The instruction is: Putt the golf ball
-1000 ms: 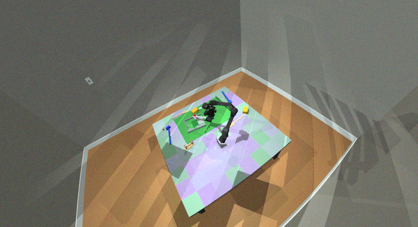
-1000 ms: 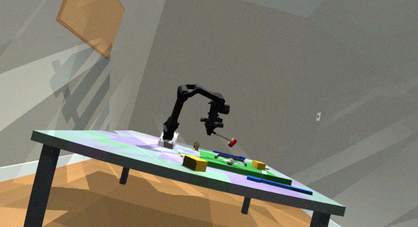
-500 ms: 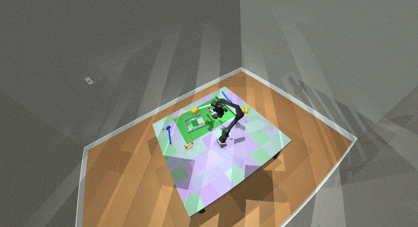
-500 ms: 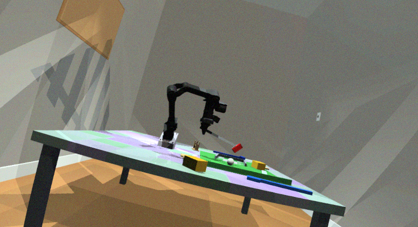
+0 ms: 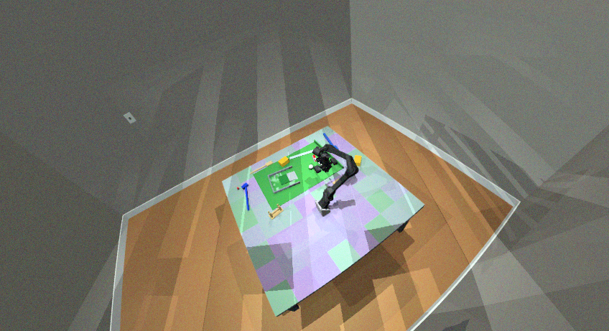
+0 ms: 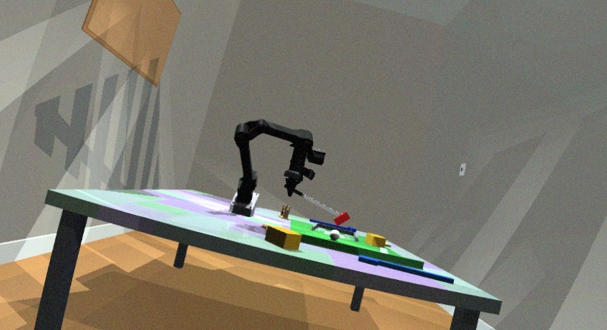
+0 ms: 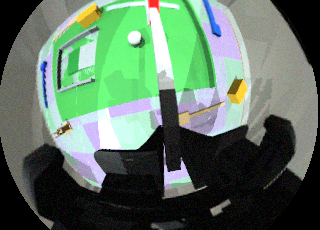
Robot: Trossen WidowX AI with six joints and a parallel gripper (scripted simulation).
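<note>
Now: gripper tip 120 mm short of the red putter and 10 mm to the left of it. The rest, counted from my gripper tip: white golf ball 220 mm ahead, 110 mm below, 30 mm to the left; then green mat 280 mm ahead, 160 mm to the left, 140 mm below.
</note>
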